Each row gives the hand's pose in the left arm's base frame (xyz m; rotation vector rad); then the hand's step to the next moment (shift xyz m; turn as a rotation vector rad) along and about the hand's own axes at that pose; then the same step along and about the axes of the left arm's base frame.
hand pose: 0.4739 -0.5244 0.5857 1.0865 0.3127 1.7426
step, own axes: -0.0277 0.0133 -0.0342 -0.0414 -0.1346 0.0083
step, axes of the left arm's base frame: -0.0328 -0.0203 -0.0250 0.0928 0.0233 -0.1037
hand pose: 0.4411 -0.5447 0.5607 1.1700 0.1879 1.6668
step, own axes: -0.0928 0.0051 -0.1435 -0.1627 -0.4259 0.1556
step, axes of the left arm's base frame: -0.1144 -0.0193 -0.1256 0.3913 -0.0034 -0.2809
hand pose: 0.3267 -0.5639 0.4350 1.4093 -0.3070 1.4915
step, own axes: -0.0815 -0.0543 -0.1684 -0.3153 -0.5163 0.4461
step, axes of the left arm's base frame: -0.0742 0.1120 -0.1410 0.6037 -0.2546 -0.3684
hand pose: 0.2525 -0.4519 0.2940 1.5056 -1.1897 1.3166
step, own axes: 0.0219 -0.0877 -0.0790 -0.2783 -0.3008 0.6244
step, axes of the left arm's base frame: 0.0660 0.0940 0.0347 0.4393 -0.4838 -0.3616
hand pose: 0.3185 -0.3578 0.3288 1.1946 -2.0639 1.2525
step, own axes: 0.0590 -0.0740 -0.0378 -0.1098 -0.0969 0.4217
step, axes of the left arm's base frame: 0.0293 -0.0093 0.0972 0.1654 -0.3387 -0.2392
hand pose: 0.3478 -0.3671 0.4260 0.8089 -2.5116 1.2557
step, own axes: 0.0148 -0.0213 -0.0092 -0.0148 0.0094 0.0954
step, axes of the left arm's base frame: -0.0006 -0.0086 0.0261 0.0115 -0.0653 -0.0708
